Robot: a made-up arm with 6 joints. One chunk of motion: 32 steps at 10 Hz.
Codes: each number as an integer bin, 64 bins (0 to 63) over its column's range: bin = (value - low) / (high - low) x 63, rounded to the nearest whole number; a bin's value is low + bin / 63 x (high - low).
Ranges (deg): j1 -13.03..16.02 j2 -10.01..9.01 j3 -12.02..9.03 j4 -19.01..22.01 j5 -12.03..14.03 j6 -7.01..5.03
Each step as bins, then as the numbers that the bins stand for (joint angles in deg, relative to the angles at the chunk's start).
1 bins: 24 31 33 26 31 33
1 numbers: -1.96 -0.65 -0.99 -2.08 0.79 -0.70
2 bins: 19 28 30 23 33 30
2 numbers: -4.27 -1.56 -2.00 -4.03 1.62 -1.28
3 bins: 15 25 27 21 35 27
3 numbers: -6.11 -2.46 -3.00 -5.34 2.45 -1.85
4 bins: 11 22 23 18 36 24
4 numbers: -7.96 -3.37 -4.34 -7.29 2.86 -2.42
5 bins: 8 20 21 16 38 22
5 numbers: -9.34 -3.97 -5.00 -8.59 3.69 -2.81
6 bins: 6 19 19 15 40 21
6 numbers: -10.26 -4.27 -5.67 -9.24 4.52 -3.00
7 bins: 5 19 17 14 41 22
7 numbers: -10.72 -4.27 -6.34 -9.89 4.93 -2.81
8 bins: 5 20 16 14 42 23
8 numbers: -10.72 -3.97 -6.67 -9.89 5.34 -2.61
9 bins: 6 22 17 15 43 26
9 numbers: -10.26 -3.37 -6.34 -9.24 5.76 -2.04
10 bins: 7 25 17 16 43 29
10 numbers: -9.80 -2.46 -6.34 -8.59 5.76 -1.47
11 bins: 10 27 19 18 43 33
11 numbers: -8.42 -1.86 -5.67 -7.29 5.76 -0.70
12 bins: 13 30 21 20 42 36
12 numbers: -7.04 -0.95 -5.00 -5.99 5.34 -0.13
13 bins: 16 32 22 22 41 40
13 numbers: -5.65 -0.35 -4.67 -4.69 4.93 0.63
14 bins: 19 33 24 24 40 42
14 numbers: -4.27 -0.05 -4.00 -3.38 4.52 1.02
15 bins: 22 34 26 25 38 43
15 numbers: -2.89 0.25 -3.33 -2.73 3.69 1.21
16 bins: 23 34 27 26 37 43
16 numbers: -2.42 0.25 -3.00 -2.08 3.28 1.21
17 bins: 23 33 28 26 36 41
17 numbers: -2.42 -0.05 -2.66 -2.08 2.86 0.83
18 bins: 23 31 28 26 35 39
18 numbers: -2.42 -0.65 -2.66 -2.08 2.45 0.44
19 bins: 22 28 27 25 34 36
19 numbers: -2.89 -1.56 -3.00 -2.73 2.03 -0.13
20 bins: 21 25 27 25 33 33
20 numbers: -3.35 -2.46 -3.00 -2.73 1.62 -0.70
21 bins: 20 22 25 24 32 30
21 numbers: -3.81 -3.37 -3.67 -3.38 1.21 -1.28
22 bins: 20 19 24 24 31 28
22 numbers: -3.81 -4.27 -4.00 -3.38 0.79 -1.66
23 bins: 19 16 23 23 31 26
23 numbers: -4.27 -5.18 -4.34 -4.03 0.79 -2.04
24 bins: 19 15 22 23 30 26
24 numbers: -4.27 -5.48 -4.67 -4.03 0.38 -2.04
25 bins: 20 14 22 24 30 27
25 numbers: -3.81 -5.78 -4.67 -3.38 0.38 -1.85
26 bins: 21 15 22 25 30 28
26 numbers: -3.35 -5.48 -4.67 -2.73 0.38 -1.66
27 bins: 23 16 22 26 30 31
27 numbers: -2.42 -5.18 -4.67 -2.08 0.38 -1.09
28 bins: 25 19 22 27 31 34
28 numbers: -1.50 -4.27 -4.67 -1.43 0.79 -0.51
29 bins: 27 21 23 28 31 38
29 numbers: -0.58 -3.67 -4.34 -0.78 0.79 0.25
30 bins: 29 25 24 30 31 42
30 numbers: 0.34 -2.46 -4.00 0.52 0.79 1.02
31 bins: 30 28 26 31 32 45
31 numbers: 0.80 -1.56 -3.33 1.17 1.21 1.59
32 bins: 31 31 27 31 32 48
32 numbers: 1.26 -0.65 -3.00 1.17 1.21 2.16
